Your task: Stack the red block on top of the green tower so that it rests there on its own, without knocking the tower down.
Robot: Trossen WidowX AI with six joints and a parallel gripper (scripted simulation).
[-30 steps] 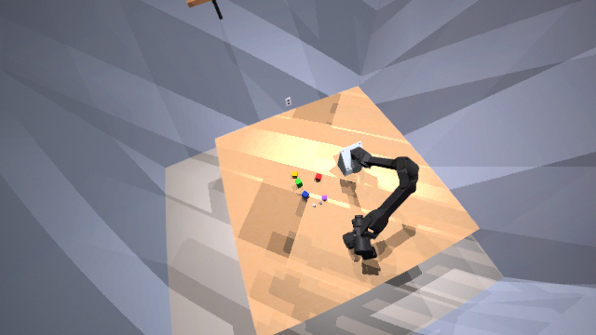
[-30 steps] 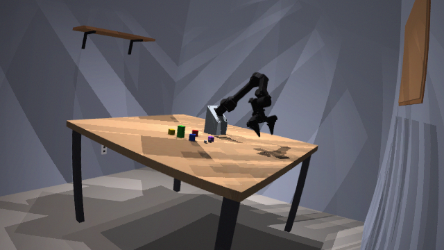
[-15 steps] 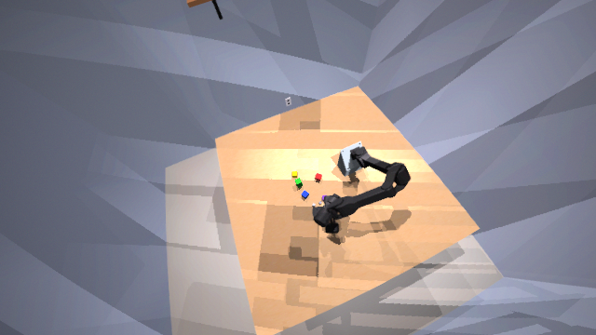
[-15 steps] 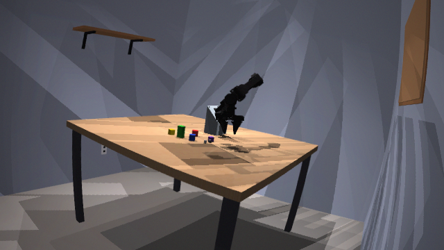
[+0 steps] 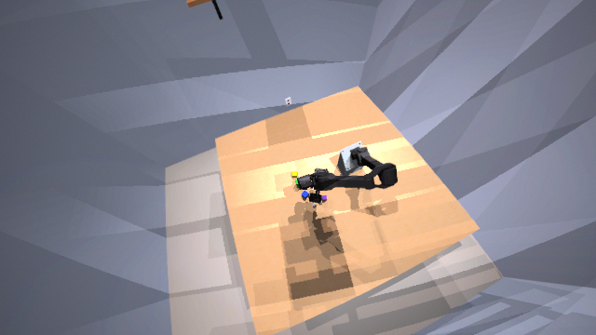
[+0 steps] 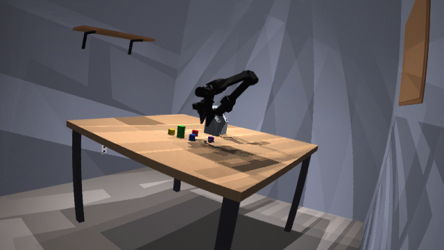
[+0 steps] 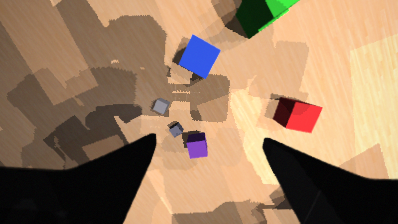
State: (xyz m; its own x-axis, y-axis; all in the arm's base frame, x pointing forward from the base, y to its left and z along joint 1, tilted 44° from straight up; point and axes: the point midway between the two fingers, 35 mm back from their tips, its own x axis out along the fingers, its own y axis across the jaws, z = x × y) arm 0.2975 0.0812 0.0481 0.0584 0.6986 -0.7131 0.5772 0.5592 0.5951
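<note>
Now: gripper tip 6 cm past the red block, 10 cm to the left of it and 7 cm above it. The rest, counted from my gripper tip: purple block (3 cm behind, 4 cm to the left, 8 cm below); blue block (6 cm ahead, 3 cm to the right, 7 cm below); yellow block (7 cm ahead, 18 cm to the right, 7 cm below).
</note>
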